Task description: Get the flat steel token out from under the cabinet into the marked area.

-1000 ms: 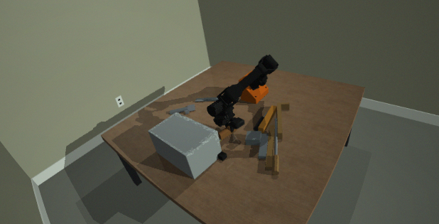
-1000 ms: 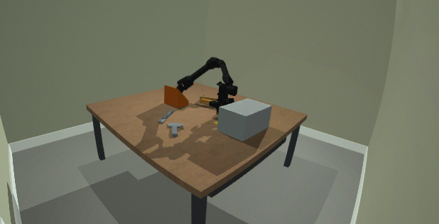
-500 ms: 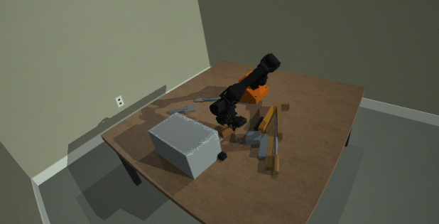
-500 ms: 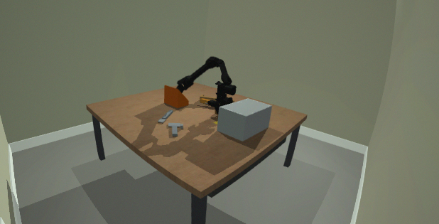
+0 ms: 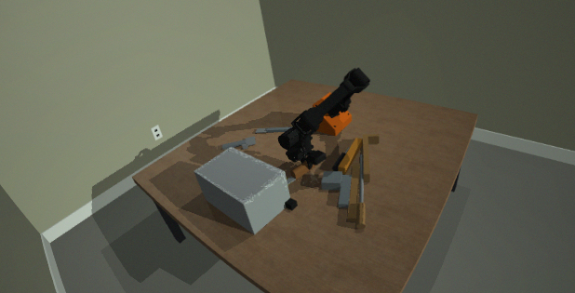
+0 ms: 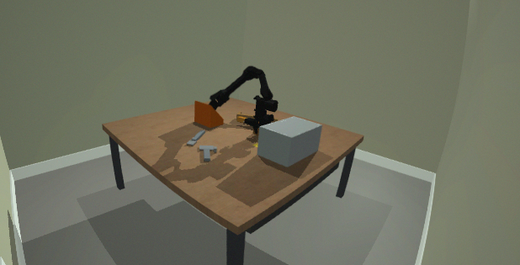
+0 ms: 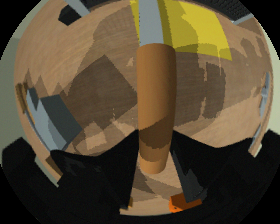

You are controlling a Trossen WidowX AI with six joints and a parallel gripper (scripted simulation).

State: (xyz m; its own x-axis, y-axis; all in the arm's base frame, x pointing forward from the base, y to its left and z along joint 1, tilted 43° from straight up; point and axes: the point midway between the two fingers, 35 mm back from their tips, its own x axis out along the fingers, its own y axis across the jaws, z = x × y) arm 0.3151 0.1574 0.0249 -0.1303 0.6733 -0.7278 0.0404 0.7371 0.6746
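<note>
The orange bar is 17 cm behind my gripper tip, 10 cm to the left of it and 1 cm above it. Also, from my gripper tip: grey block 1 cm ahead, 15 cm to the left, 1 cm above; then wooden stick 1 cm behind, 24 cm to the left; then grey t-piece 5 cm ahead, 41 cm to the right.
</note>
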